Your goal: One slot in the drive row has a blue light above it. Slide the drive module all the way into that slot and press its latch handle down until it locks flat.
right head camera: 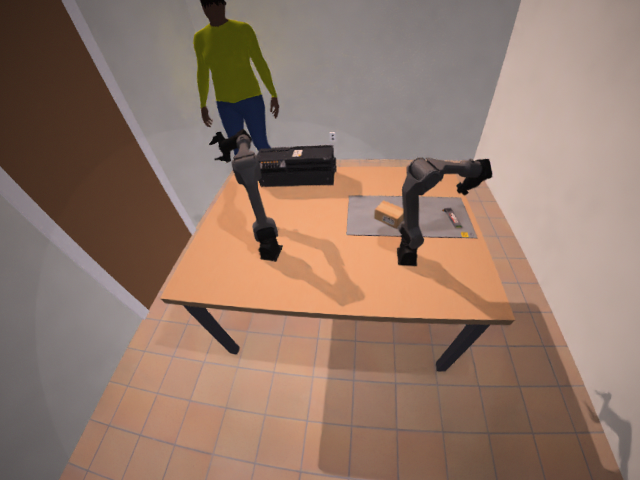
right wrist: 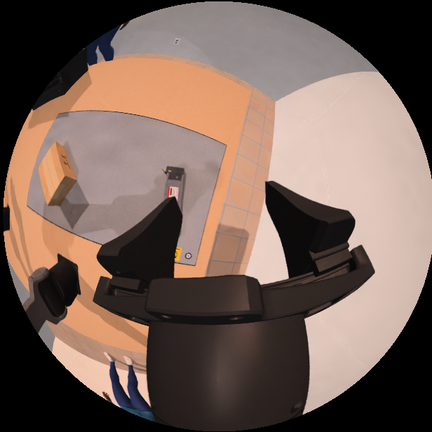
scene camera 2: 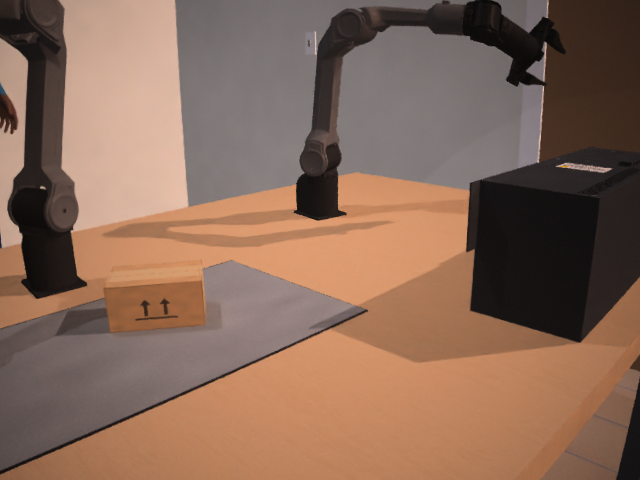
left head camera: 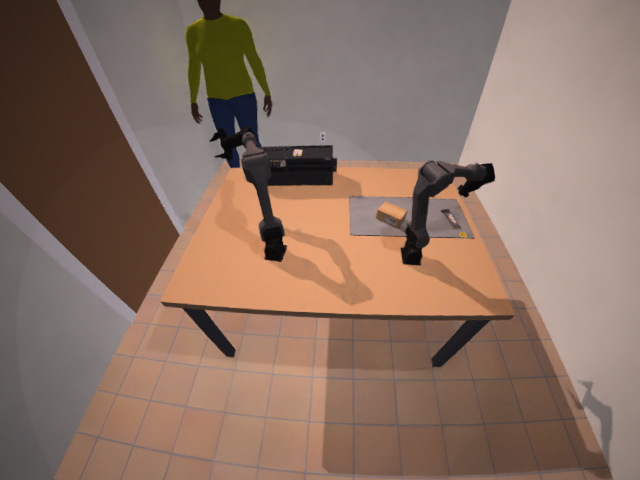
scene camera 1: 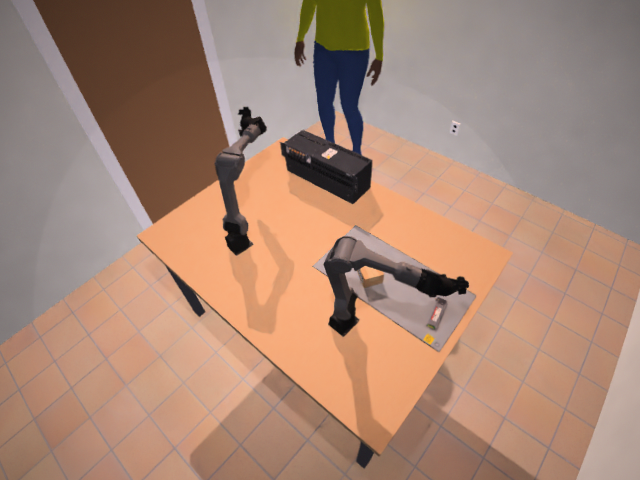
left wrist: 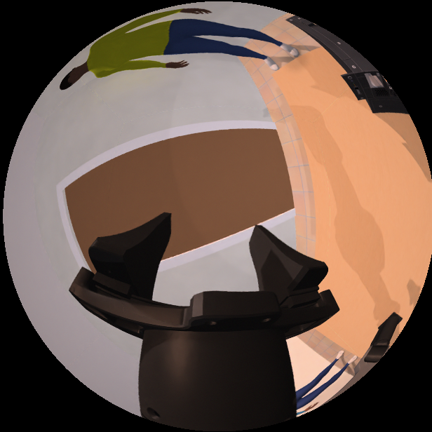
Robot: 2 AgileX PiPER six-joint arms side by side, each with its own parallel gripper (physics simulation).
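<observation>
The drive module (left head camera: pixel 450 218) (right head camera: pixel 452 217) (scene camera 1: pixel 436 313) (right wrist: pixel 173 187), slim and grey with a red and white label, lies flat on the grey mat (left head camera: pixel 364 217) (scene camera 1: pixel 403 304) (right wrist: pixel 115 145). The black server chassis (left head camera: pixel 305 175) (right head camera: pixel 305 174) (scene camera 1: pixel 330 167) (scene camera 2: pixel 532 253) stands at the table's back; its drive row shows small at its left end, and I cannot make out the blue light. My right gripper (right wrist: pixel 220 198) is open and empty, raised near the module at the mat's right end. My left gripper (scene camera 2: pixel 555 67) (left wrist: pixel 211 229) is open and empty, high in the air left of the chassis.
A cardboard box (left head camera: pixel 391 214) (right head camera: pixel 388 213) (scene camera 1: pixel 372 276) (scene camera 2: pixel 156 299) (right wrist: pixel 57 175) stands on the mat, left of the module in the head views. A yellow sticker (left head camera: pixel 463 234) marks the mat's corner. A person (left head camera: pixel 224 62) (scene camera 1: pixel 341 62) stands behind the table.
</observation>
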